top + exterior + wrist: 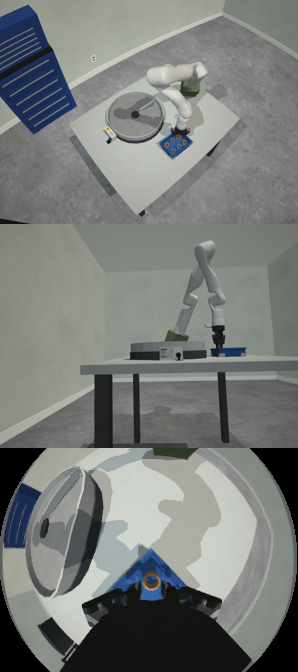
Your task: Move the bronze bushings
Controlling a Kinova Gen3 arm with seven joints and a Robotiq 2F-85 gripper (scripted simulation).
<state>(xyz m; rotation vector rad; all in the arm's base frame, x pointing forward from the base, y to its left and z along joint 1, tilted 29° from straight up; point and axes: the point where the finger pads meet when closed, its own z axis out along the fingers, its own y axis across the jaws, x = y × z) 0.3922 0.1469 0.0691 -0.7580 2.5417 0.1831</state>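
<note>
The blue crate lies 5 cm ahead of my hand, 3 cm below it and 2 cm to the left of it. Also, from my hand: grey turntable disc 35 cm to the right, 7 cm ahead.
</note>
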